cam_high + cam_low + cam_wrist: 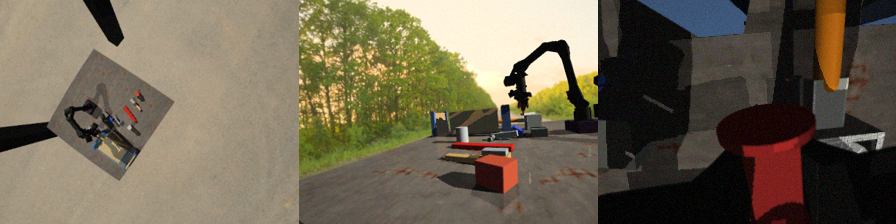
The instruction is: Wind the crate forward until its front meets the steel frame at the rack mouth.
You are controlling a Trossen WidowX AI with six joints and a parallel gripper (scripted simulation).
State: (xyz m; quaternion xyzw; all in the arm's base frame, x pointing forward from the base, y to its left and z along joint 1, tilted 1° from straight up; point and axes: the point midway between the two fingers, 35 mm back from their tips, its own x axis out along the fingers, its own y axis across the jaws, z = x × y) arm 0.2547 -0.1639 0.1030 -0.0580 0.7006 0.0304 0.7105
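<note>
Now: gripper tip 30 mm past the winch handle with red grip, 30 mm to the left of it and 10 mm above it. Round my gripper tip: dark block: 40 mm behind, 190 mm to the left, 100 mm below; red knob: 20 mm above; winch: 80 mm behind, 90 mm to the right, 80 mm below.
</note>
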